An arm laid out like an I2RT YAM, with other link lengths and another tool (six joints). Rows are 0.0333 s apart.
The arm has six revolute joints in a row. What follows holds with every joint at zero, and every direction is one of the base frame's.
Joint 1 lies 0.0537 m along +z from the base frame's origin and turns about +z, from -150 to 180 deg.
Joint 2 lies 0.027 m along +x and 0.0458 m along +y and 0.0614 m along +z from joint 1 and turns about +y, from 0 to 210 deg.
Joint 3 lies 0.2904 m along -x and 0.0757 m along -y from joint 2 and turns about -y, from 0 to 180 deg.
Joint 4 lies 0.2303 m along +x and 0.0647 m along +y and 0.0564 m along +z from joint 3 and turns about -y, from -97 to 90 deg.
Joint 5 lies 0.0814 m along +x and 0.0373 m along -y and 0.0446 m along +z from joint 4 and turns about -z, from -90 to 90 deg.
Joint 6 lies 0.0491 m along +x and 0.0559 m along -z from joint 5 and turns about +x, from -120 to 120 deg.
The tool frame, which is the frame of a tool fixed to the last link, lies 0.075 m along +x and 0.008 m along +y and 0.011 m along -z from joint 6; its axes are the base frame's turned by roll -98.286, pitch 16.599 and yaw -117.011 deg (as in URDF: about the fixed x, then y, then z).
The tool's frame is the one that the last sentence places.
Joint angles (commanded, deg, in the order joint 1, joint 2, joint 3, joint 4, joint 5, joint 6), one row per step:
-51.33, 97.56, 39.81, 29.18, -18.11, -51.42
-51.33, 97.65, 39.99, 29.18, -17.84, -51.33
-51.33, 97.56, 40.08, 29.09, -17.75, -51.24
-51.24, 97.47, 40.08, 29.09, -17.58, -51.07
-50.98, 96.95, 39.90, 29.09, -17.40, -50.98
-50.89, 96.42, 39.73, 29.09, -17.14, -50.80
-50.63, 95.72, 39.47, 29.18, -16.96, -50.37
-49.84, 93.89, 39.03, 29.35, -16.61, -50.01
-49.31, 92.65, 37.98, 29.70, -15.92, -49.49
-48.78, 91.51, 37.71, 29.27, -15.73, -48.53
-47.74, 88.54, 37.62, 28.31, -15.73, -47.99
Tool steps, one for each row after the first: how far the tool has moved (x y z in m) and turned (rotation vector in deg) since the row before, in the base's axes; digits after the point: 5 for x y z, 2 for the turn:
0.00022, -0.00114, 0.00039, -0.08, 0.00, -0.28
0.00005, -0.00033, 0.00083, -0.03, -0.06, -0.12
0.00025, 0.00019, 0.00054, 0.01, -0.07, -0.14
0.00050, 0.00171, 0.00228, -0.25, -0.19, 0.06
-0.00044, 0.00074, 0.00237, -0.22, -0.22, -0.22
0.00035, 0.00199, 0.00320, -0.13, -0.47, -0.09
0.00202, 0.00513, 0.00958, -1.02, -1.05, 0.32
-0.00129, 0.00509, 0.00240, -0.20, -0.38, -0.31
0.00071, 0.00441, 0.00421, 0.36, -0.69, -0.03
0.00220, 0.00828, 0.01517, -1.01, -1.54, 0.83

